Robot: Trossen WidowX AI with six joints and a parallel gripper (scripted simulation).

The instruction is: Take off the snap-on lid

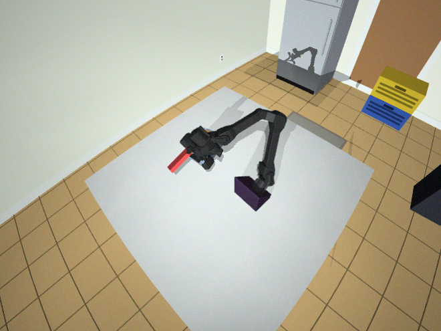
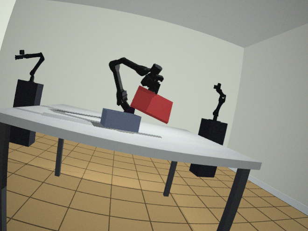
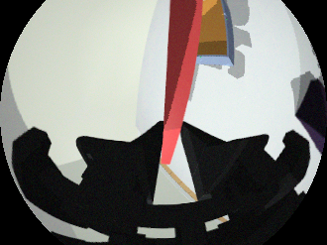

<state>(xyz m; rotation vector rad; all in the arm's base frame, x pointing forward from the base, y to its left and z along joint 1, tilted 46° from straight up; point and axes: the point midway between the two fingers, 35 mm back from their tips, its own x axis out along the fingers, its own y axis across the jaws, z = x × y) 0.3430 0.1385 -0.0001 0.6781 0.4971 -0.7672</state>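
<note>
Now: the red lid 6 cm ahead of my gripper tip, 2 cm to the right of it and 6 cm below it. The rest, counted from my gripper tip: blue-grey storage box 8 cm ahead, 20 cm to the right, 19 cm below.
</note>
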